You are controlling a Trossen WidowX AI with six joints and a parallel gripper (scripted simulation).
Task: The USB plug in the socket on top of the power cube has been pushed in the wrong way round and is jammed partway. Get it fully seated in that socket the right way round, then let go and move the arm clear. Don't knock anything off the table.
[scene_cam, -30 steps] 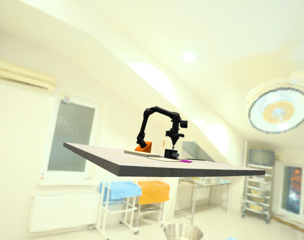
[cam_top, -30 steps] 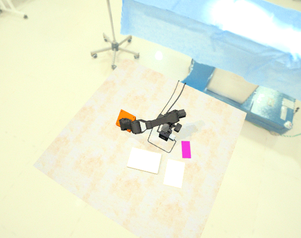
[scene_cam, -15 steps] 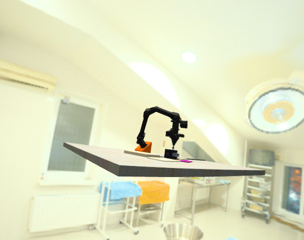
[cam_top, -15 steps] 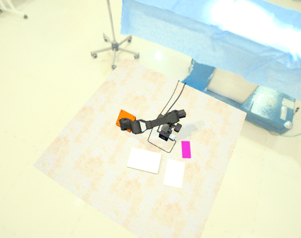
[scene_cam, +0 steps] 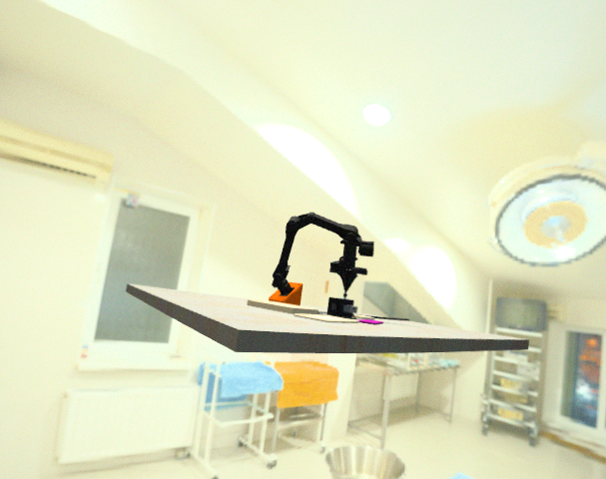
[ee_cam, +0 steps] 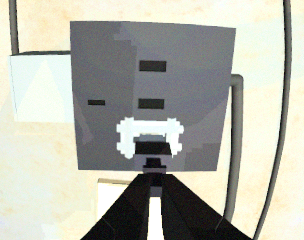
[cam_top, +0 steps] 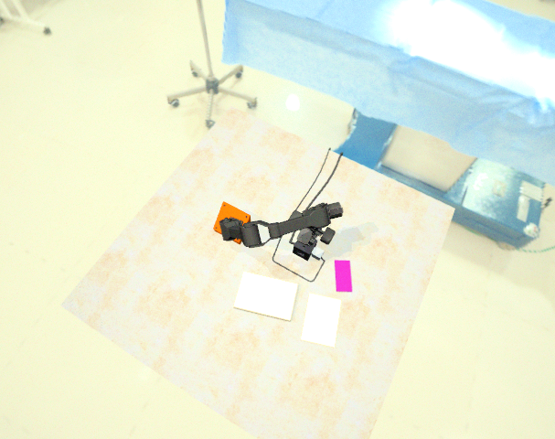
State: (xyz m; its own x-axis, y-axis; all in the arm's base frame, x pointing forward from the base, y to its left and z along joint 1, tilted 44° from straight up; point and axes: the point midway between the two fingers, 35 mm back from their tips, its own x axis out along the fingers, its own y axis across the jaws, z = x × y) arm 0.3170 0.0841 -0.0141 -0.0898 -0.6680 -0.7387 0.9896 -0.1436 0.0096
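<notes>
The USB plug is 20 mm below my gripper tip. From my gripper tip the other things lie so: magenta card (200 mm ahead, 60 mm to the right, 110 mm below).
</notes>
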